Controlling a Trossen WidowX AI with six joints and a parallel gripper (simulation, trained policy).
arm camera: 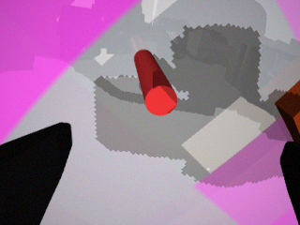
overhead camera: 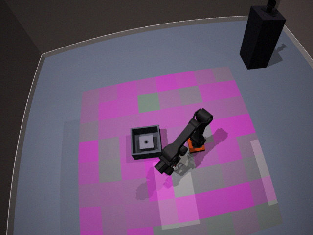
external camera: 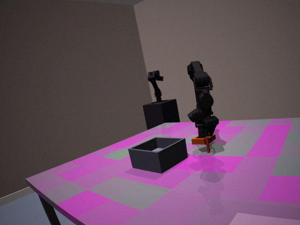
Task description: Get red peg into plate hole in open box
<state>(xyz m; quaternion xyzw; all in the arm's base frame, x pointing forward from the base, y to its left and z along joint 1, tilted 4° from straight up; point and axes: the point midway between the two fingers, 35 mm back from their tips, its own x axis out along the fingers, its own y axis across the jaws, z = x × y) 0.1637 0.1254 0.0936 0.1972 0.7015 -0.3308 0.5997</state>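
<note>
Right now my gripper tip is 10 mm short of the red peg and 60 mm above it. Round my gripper tip: dark grey box (170 mm ahead, 180 mm to the right, 70 mm below); pale plate (170 mm ahead, 180 mm to the right, 50 mm below).
</note>
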